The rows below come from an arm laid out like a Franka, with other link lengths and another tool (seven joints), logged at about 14 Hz.
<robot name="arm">
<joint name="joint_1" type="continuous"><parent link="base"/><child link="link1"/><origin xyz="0 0 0.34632"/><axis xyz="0 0 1"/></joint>
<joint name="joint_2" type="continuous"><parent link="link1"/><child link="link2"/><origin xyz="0 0 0"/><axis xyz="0 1 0"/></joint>
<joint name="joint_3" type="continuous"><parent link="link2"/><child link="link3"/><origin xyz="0 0 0.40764"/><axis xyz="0 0 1"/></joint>
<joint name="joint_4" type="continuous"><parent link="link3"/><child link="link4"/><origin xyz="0.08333 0 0"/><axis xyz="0 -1 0"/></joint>
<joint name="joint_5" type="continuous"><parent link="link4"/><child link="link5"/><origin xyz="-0.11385 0 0.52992"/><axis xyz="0 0 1"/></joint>
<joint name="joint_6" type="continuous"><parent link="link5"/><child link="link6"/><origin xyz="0 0 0"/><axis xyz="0 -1 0"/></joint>
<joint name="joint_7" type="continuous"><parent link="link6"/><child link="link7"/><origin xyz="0.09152 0 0"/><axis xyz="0 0 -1"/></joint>
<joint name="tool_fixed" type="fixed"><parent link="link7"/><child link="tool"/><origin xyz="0.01 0.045 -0.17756" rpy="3.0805 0 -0.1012"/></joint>
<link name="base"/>
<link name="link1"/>
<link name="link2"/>
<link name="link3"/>
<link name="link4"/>
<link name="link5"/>
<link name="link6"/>
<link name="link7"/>
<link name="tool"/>
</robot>
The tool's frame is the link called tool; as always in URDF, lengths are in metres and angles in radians. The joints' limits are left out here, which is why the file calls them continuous.
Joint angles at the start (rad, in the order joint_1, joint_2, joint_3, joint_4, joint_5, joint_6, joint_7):
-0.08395, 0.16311, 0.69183, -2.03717, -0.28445, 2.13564, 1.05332
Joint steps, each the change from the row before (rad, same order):
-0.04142, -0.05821, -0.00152, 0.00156, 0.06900, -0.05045, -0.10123
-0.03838, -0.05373, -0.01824, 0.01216, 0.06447, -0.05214, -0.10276
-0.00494, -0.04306, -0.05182, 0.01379, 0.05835, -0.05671, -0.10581
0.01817, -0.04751, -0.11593, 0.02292, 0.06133, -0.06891, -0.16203
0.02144, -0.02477, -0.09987, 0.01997, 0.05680, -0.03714, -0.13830
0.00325, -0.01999, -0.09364, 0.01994, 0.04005, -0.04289, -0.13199
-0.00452, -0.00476, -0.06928, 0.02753, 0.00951, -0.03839, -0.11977
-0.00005, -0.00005, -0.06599, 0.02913, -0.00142, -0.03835, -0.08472
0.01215, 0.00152, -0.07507, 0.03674, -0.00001, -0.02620, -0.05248
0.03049, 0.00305, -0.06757, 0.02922, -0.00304, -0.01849, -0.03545
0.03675, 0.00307, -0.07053, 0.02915, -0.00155, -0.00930, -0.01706
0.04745, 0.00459, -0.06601, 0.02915, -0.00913, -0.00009, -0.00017
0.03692, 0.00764, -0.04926, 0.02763, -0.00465, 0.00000, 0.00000
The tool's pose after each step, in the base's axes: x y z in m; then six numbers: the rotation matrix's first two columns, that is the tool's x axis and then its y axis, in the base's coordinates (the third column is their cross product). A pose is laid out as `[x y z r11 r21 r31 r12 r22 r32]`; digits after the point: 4 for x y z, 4 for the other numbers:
[0.6413 0.3994 0.3847 0.9263 -0.3671 0.0850 -0.3761 -0.9147 0.1480]
[0.6494 0.3666 0.4167 0.9304 -0.3611 0.0631 -0.3666 -0.9189 0.1459]
[0.6542 0.3344 0.4435 0.9377 -0.3460 0.0315 -0.3468 -0.9268 0.1438]
[0.6645 0.2779 0.4806 0.9496 -0.3134 -0.0047 -0.3103 -0.9422 0.1266]
[0.6718 0.2349 0.5083 0.9610 -0.2748 -0.0313 -0.2716 -0.9590 0.0813]
[0.6775 0.1808 0.5332 0.9685 -0.2436 -0.0509 -0.2415 -0.9694 0.0429]
[0.6815 0.1336 0.5523 0.9785 -0.1980 -0.0571 -0.1969 -0.9801 0.0247]
[0.6837 0.0889 0.5686 0.9824 -0.1762 -0.0626 -0.1755 -0.9843 0.0168]
[0.6876 0.0457 0.5897 0.9816 -0.1838 -0.0516 -0.1838 -0.9829 0.0049]
[0.6892 0.0190 0.6050 0.9822 -0.1832 -0.0419 -0.1834 -0.9830 -0.0012]
[0.6919 -0.0059 0.6209 0.9798 -0.1984 -0.0247 -0.1987 -0.9800 -0.0081]
[0.6965 -0.0220 0.6359 0.9766 -0.2153 -0.0002 -0.2153 -0.9765 -0.0067]
[0.7015 -0.0329 0.6480 0.9737 -0.2269 0.0195 -0.2268 -0.9739 -0.0068]

